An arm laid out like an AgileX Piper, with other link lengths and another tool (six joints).
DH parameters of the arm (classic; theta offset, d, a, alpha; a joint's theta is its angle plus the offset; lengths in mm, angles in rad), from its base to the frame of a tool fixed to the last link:
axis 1: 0 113.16 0 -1.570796
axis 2: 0.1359 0 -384.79 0
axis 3: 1.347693 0 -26.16 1.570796
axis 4: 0 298.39 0 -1.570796
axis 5: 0 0 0 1.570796
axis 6: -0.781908 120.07 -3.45 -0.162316
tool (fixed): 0 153.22 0 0
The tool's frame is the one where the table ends.
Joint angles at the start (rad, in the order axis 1, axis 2, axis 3, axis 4, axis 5, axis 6): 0.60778 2.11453 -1.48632 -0.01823 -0.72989 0.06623
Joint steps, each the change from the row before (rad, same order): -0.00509 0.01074 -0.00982 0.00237 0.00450 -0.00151; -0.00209 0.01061 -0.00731 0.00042 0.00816 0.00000; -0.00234 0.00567 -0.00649 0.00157 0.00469 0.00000; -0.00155 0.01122 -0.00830 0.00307 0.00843 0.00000; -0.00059 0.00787 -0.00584 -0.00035 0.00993 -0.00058; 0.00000 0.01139 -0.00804 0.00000 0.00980 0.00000; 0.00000 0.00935 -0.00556 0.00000 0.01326 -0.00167; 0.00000 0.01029 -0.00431 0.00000 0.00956 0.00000; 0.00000 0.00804 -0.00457 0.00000 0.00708 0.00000; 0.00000 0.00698 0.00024 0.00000 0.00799 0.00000
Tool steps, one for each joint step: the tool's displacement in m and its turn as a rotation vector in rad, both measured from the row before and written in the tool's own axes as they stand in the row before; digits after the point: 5 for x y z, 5 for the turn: 0.00660 -0.00048 0.00246 0.00134 0.00845 0.00070; 0.00643 0.00303 0.00240 -0.00582 0.01004 0.00162; 0.00329 -0.00017 0.00153 -0.00004 0.00494 0.00160; 0.00646 0.00298 0.00264 -0.00483 0.01038 0.00383; 0.00486 0.00343 0.00198 -0.00761 0.00927 0.00058; 0.00582 0.00473 0.00283 -0.00867 0.00975 0.00162; 0.00629 0.00520 0.00227 -0.01125 0.01291 0.00045; 0.00653 0.00549 0.00224 -0.01028 0.01149 0.00192; 0.00455 0.00376 0.00193 -0.00697 0.00781 0.00130; 0.00597 0.00516 0.00120 -0.01007 0.01124 0.00189
